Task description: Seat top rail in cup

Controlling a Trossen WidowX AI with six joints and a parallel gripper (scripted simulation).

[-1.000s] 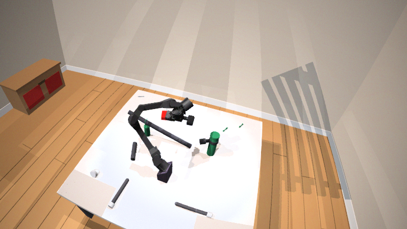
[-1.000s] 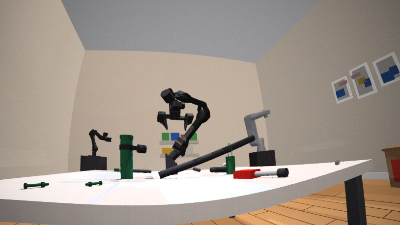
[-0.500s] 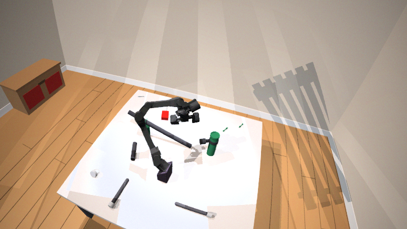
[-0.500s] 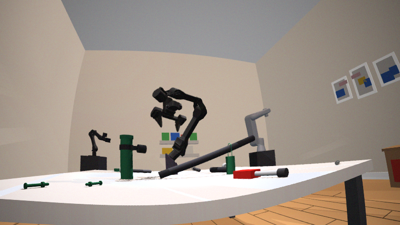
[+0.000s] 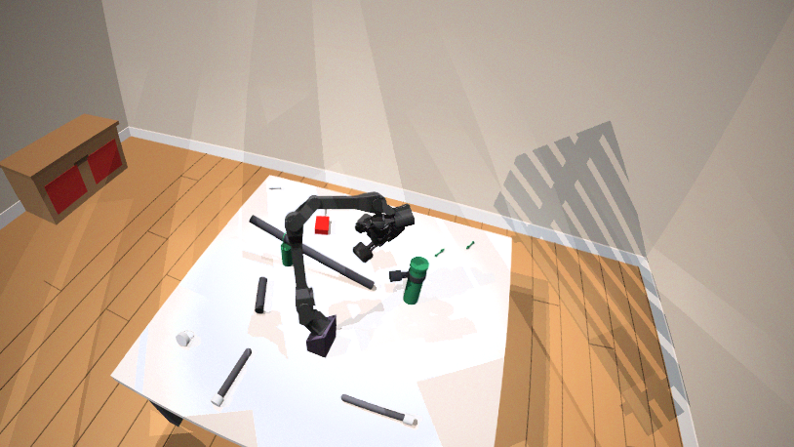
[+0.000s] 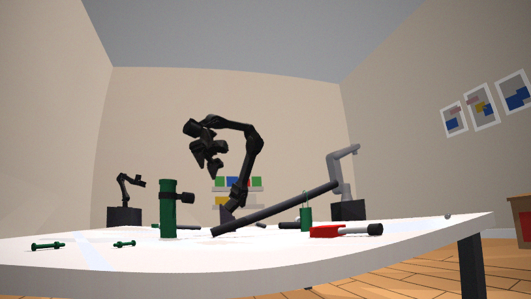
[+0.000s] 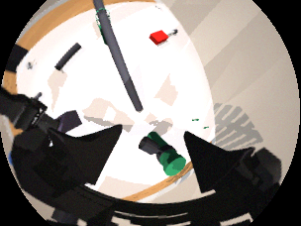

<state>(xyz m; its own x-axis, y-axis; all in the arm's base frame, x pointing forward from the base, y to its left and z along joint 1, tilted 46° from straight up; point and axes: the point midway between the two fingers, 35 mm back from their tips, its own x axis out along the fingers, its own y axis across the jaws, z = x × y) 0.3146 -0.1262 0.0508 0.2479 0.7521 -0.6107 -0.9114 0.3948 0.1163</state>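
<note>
Right now the rail-end cup is 9 cm to the right of my gripper tip and 9 cm below it. Round my gripper tip: white fitting: 56 cm behind, 48 cm to the left, 22 cm below; then loop cap: 4 cm behind, 37 cm to the left, 13 cm below.
</note>
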